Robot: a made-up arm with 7 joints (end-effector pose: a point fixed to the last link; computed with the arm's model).
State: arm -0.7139 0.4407 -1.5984 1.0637 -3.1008 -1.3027 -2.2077
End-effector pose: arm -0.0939 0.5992 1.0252 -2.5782 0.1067 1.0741
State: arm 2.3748 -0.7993 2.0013 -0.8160 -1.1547 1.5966 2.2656
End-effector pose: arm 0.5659 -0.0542 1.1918 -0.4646 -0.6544 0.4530
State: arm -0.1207 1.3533 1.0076 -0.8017 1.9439 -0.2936 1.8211
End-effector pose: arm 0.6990 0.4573 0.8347 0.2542 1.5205 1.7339
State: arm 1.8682 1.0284 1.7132 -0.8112 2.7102 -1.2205 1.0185
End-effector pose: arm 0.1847 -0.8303 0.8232 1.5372 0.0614 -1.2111
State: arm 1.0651 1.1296 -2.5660 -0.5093 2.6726 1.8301 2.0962
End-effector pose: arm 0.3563 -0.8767 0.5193 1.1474 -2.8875 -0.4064
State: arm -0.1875 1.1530 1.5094 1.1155 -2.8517 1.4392 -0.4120
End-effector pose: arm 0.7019 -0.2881 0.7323 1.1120 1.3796 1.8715
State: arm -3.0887 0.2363 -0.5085 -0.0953 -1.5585 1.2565 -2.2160
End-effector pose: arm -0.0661 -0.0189 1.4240 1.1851 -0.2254 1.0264
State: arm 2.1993 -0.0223 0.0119 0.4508 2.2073 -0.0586 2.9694
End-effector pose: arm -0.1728 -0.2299 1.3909 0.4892 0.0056 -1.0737
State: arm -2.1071 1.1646 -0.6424 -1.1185 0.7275 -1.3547 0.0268
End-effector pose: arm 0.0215 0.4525 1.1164 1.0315 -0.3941 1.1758
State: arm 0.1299 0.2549 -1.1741 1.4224 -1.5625 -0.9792 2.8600
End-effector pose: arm 0.4317 0.4129 0.9443 -1.0016 1.4910 -0.7735
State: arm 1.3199 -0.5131 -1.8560 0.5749 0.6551 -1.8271 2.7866
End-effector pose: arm 0.1060 0.5625 1.1262 1.4332 -1.1350 -1.6111
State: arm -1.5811 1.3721 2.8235 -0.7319 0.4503 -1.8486 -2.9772
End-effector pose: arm -0.0969 0.8092 0.2251 2.1505 -1.3862 0.8551
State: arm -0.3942 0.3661 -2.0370 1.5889 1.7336 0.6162 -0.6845
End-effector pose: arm -0.2649 0.4833 0.8774 -1.5284 0.5324 0.8907
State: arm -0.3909 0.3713 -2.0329 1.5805 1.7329 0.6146 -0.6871
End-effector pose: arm -0.2582 0.4872 0.8811 -1.5194 0.5475 0.8954
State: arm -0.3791 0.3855 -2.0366 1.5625 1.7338 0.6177 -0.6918
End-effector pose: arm -0.2443 0.4926 0.8915 -1.4958 0.5791 0.9075
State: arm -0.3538 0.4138 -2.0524 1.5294 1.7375 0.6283 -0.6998
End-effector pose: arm -0.2178 0.4998 0.9122 -1.4478 0.6365 0.9300
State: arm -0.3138 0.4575 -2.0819 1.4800 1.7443 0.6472 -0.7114
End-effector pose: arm -0.1751 0.5068 0.9432 -1.3700 0.7213 0.9627
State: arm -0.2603 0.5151 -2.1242 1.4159 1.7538 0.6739 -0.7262
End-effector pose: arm -0.1138 0.5100 0.9819 -1.2603 0.8298 1.0024
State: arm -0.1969 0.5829 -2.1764 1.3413 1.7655 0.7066 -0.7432
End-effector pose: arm -0.0348 0.5049 1.0232 -1.1209 0.9526 1.0444
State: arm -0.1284 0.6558 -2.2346 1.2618 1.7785 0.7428 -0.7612
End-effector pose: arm 0.0572 0.4875 1.0609 -0.9590 1.0781 1.0846
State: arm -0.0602 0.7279 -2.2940 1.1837 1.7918 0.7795 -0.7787
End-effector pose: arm 0.1531 0.4573 1.0899 -0.7870 1.1942 1.1197
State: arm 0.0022 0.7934 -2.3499 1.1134 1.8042 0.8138 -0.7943
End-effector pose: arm 0.2422 0.4179 1.1080 -0.6213 1.2913 1.1483
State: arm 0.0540 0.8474 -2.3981 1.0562 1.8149 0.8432 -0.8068
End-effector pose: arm 0.3150 0.3766 1.1165 -0.4786 1.3643 1.1701
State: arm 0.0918 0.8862 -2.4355 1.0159 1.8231 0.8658 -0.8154
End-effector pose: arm 0.3658 0.3415 1.1190 -0.3730 1.4122 1.1855
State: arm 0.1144 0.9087 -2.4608 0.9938 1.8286 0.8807 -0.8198
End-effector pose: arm 0.3936 0.3185 1.1197 -0.3115 1.4372 1.1949
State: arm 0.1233 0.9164 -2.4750 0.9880 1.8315 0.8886 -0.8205
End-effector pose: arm 0.4012 0.3087 1.1209 -0.2912 1.4439 1.1995
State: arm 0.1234 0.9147 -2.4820 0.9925 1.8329 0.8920 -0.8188
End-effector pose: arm 0.3963 0.3078 1.1228 -0.2975 1.4394 1.2006
